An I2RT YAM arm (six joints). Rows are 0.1 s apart.
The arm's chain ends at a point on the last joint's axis. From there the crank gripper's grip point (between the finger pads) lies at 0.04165 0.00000 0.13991 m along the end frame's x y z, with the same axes.
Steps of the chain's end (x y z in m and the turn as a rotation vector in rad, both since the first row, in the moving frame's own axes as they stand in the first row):
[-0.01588 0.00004 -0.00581 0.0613 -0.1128 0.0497]
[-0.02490 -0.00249 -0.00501 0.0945 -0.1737 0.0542]
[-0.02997 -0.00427 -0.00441 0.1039 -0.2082 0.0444]
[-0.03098 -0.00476 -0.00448 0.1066 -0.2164 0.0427]
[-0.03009 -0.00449 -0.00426 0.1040 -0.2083 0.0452]
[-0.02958 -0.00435 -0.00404 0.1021 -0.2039 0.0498]
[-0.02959 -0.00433 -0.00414 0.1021 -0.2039 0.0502]
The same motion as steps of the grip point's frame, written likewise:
[-0.03172 -0.00698 -0.00221 0.0613 -0.1128 0.0497]
[-0.04936 -0.01437 -0.00045 0.0945 -0.1737 0.0542]
[-0.05945 -0.01793 0.00051 0.1039 -0.2082 0.0444]
[-0.06165 -0.01889 0.00049 0.1066 -0.2164 0.0427]
[-0.05958 -0.01814 0.00066 0.1040 -0.2083 0.0452]
[-0.05841 -0.01759 0.00086 0.1021 -0.2039 0.0498]
[-0.05842 -0.01756 0.00076 0.1021 -0.2039 0.0502]

